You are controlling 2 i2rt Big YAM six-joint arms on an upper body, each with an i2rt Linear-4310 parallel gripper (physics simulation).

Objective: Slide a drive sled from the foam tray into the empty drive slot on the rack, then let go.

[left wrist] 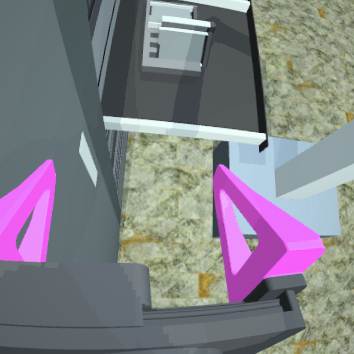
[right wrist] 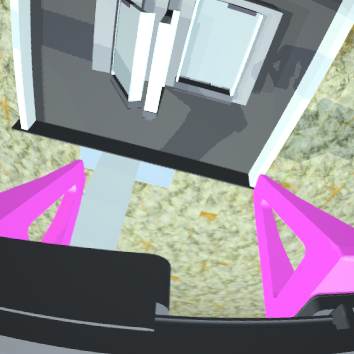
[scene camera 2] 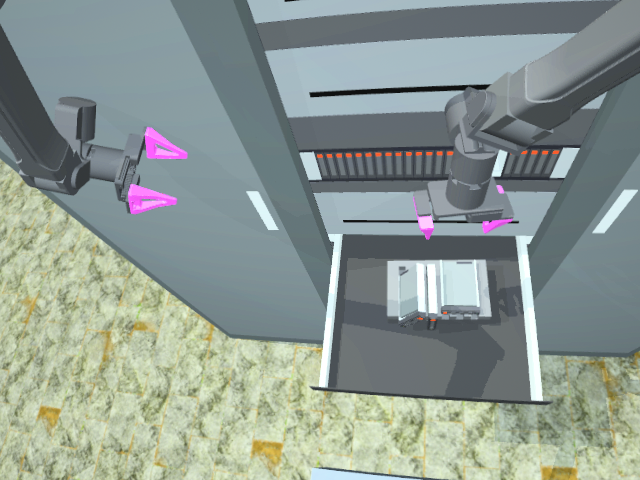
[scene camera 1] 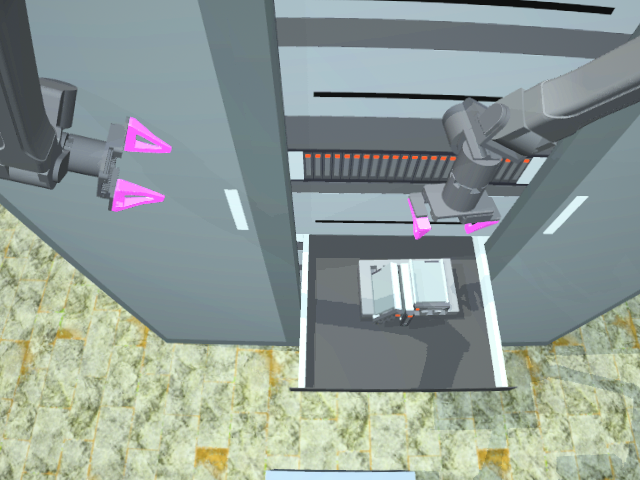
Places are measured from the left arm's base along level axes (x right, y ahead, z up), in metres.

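Pixels of known places: left gripper, fingertip midpoint: (left wrist: 136,169) (scene camera 2: 182,177) (scene camera 1: 167,173); right gripper, fingertip midpoint: (right wrist: 170,175) (scene camera 2: 455,233) (scene camera 1: 441,233).
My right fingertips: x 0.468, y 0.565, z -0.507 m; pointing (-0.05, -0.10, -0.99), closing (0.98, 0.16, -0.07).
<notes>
Behind a point stands the place of what it marks.
The foam tray (scene camera 1: 364,294) {z -0.746, x 0.352, y 0.540 m} (scene camera 2: 392,294) {z -0.746, x 0.356, y 0.543 m} (left wrist: 172,66) {z -0.747, x 0.349, y 0.557 m} (right wrist: 102,45) {z -0.746, x 0.358, y 0.531 m} holds drive sleds: a leaning sled (scene camera 1: 384,290) {z -0.721, x 0.394, y 0.540 m} (scene camera 2: 409,291) {z -0.723, x 0.392, y 0.543 m} (right wrist: 128,52) {z -0.712, x 0.399, y 0.543 m}, a thin upright sled (scene camera 1: 407,290) {z -0.692, x 0.438, y 0.529 m} (scene camera 2: 432,289) {z -0.691, x 0.439, y 0.536 m} (right wrist: 160,67) {z -0.691, x 0.440, y 0.543 m} beside it, and a broad pale-faced sled (scene camera 1: 430,281) {z -0.739, x 0.503, y 0.570 m} (scene camera 2: 460,284) {z -0.739, x 0.500, y 0.568 m} (right wrist: 217,47) {z -0.739, x 0.499, y 0.568 m}. The rack's drive row (scene camera 1: 379,167) {z -0.497, x 0.363, y 0.701 m} (scene camera 2: 382,165) {z -0.497, x 0.341, y 0.701 m} has orange-tipped drives. The empty slot (scene camera 2: 499,162) {z -0.531, x 0.558, y 0.731 m} shows as a pale gap beside the right wrist in scene camera 2; the right arm hides it in scene camera 1. My right gripper (scene camera 1: 442,233) {z -0.507, x 0.467, y 0.565 m} (scene camera 2: 456,233) {z -0.507, x 0.467, y 0.565 m} (right wrist: 170,175) {z -0.507, x 0.467, y 0.565 m} is open and empty above the tray. My left gripper (scene camera 1: 167,173) {z -0.406, x 0.002, y 0.616 m} (scene camera 2: 181,178) {z -0.406, x 0.002, y 0.616 m} (left wrist: 136,169) {z -0.406, x 0.002, y 0.616 m} is open and empty, far left.
The tray sits in a pulled-out drawer (scene camera 1: 303,320) {z -0.769, x 0.217, y 0.485 m} (scene camera 2: 330,320) {z -0.769, x 0.221, y 0.485 m} (left wrist: 185,131) {z -0.780, x 0.211, y 0.518 m} (right wrist: 25,90) {z -0.777, x 0.223, y 0.416 m} with pale side walls and a dark front edge. Large grey cabinet doors (scene camera 1: 206,268) {z -0.934, x -0.066, y 0.681 m} (scene camera 2: 232,268) {z -0.946, x -0.123, y 0.681 m} flank the rack. A pale blue block (left wrist: 300,215) {z -1.508, x 0.170, y -0.237 m} stands below the drawer in the left wrist view.
</notes>
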